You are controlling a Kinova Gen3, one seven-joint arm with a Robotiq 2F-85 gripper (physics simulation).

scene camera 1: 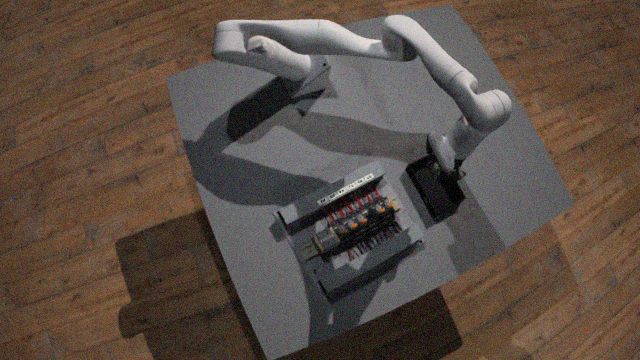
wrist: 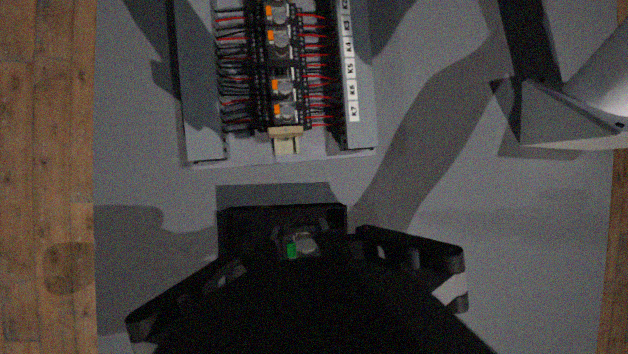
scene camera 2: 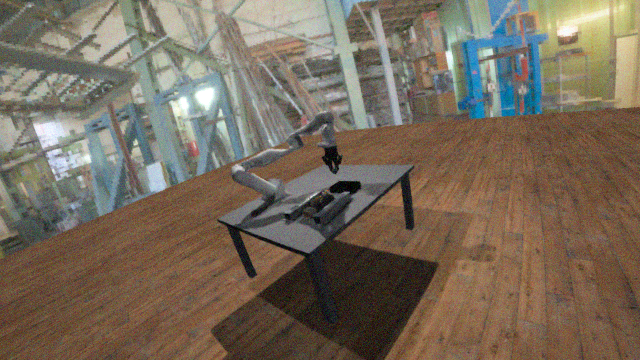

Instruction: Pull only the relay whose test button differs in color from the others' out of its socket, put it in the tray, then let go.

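Seen in the pictures: gripper, fingertip midpoint: (scene camera 1: 433, 170) (wrist: 301, 233) (scene camera 2: 334, 171); arm's base, link origin: (scene camera 1: 297, 66) (wrist: 594, 100) (scene camera 2: 271, 190).
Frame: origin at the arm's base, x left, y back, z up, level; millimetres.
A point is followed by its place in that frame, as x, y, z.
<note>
My gripper (scene camera 1: 456, 175) (scene camera 2: 334, 171) @[130, -476, 83] (wrist: 301, 233) @[130, -476, 83] is shut on the relay with the green test button (wrist: 302, 245) @[130, -477, 111] and holds it raised above the black tray (scene camera 1: 450, 208) @[180, -572, -32] (scene camera 2: 353, 187) @[157, -568, -30] (wrist: 237, 220) @[144, -560, -53]. In the wrist view the relay shows against the tray's inside; its lower part is hidden. Several relays with orange test buttons stand in the socket row, among them one near K7 (wrist: 286, 113) (scene camera 1: 383, 209), one near K6 (wrist: 283, 89) @[-15, -482, 12] and one higher up in the wrist view (wrist: 280, 44) @[-67, -481, 11]. A dark empty socket (wrist: 285, 66) @[-59, -477, -24] lies between them beside label K5.
Grey wire ducts (wrist: 205, 135) @[28, -580, -13] (wrist: 361, 132) @[34, -383, -13] run along both sides of the socket row, with red and black wires between. A beige end stop (wrist: 285, 132) @[29, -483, -16] closes the row on the tray side. The label strip (scene camera 1: 346, 189) @[-65, -394, -13] lies on one duct. The arm's base (scene camera 1: 312, 75) @[14, -61, 19] stands at the table's far side.
</note>
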